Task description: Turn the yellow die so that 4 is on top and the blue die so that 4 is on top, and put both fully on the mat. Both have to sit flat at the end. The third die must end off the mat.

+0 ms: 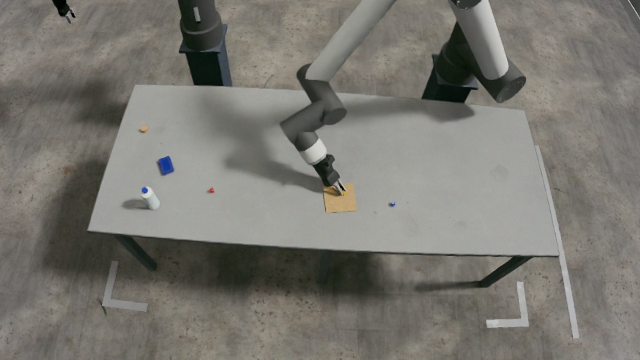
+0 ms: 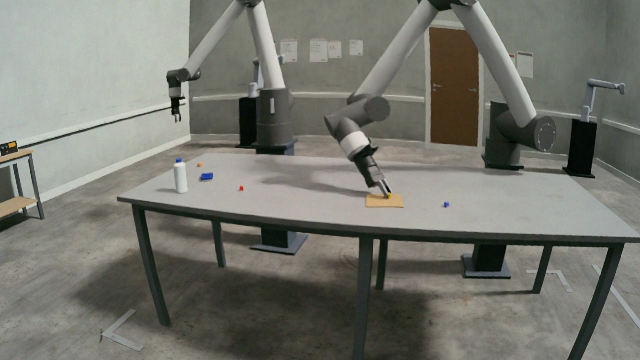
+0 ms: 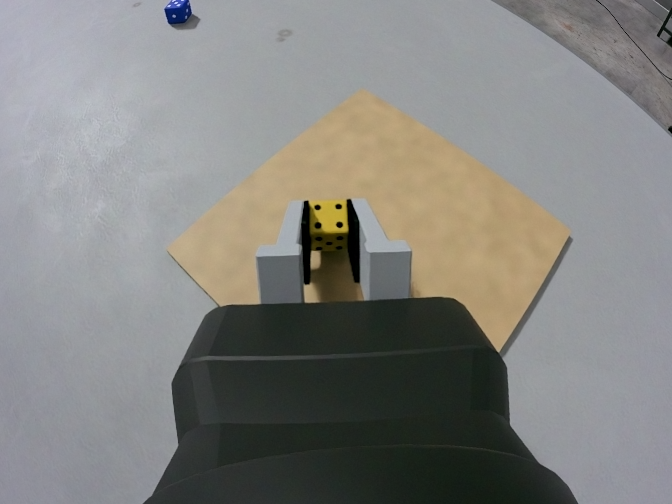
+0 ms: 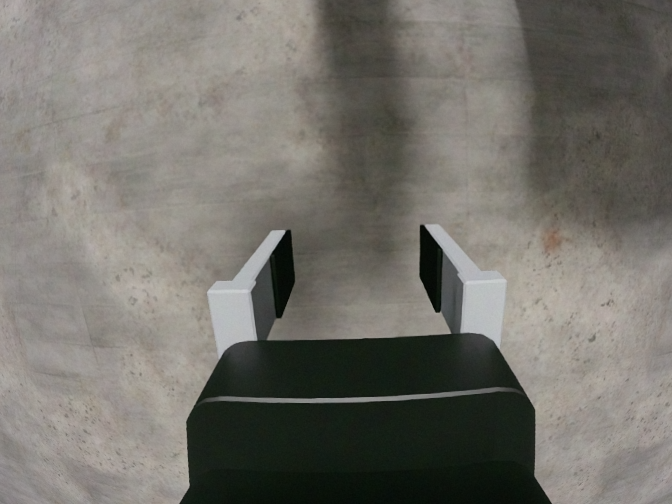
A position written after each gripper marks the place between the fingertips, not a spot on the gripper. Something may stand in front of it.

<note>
In view: the left gripper (image 2: 388,194), the right gripper (image 4: 356,254), a tan mat (image 1: 334,202) and a yellow die (image 3: 328,219).
The tan mat shows as well in image 3 (image 3: 476,238). The left gripper shows as well in image 3 (image 3: 328,225). Image 4 does not show the tan mat: it is out of frame. Image 4 does not show the yellow die: it is out of frame.
</note>
